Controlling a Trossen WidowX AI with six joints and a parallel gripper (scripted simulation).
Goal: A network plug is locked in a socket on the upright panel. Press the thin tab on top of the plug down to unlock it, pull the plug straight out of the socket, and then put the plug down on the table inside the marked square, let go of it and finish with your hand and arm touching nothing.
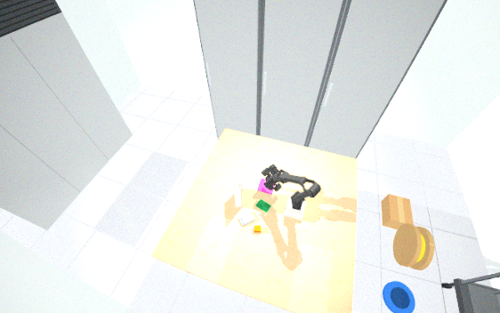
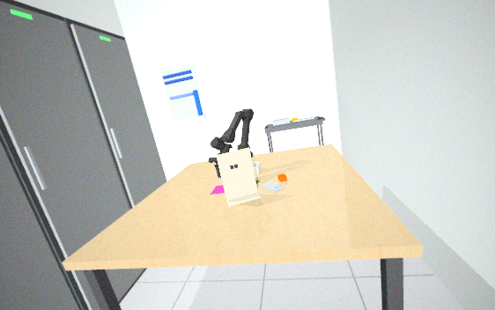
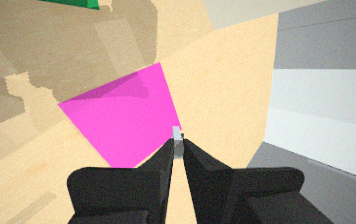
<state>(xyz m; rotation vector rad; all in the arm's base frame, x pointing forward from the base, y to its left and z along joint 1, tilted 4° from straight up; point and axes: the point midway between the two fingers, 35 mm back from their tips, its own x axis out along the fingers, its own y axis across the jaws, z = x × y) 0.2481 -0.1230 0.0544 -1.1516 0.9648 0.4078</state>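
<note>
Now: the magenta marked square 1 cm behind my gripper tip and 8 cm below it. Round my gripper tip: green board 3 cm behind, 18 cm to the left, 8 cm below; upright panel 16 cm ahead, 15 cm to the left, 4 cm above; grey network plug right at my gripper tip.
</note>
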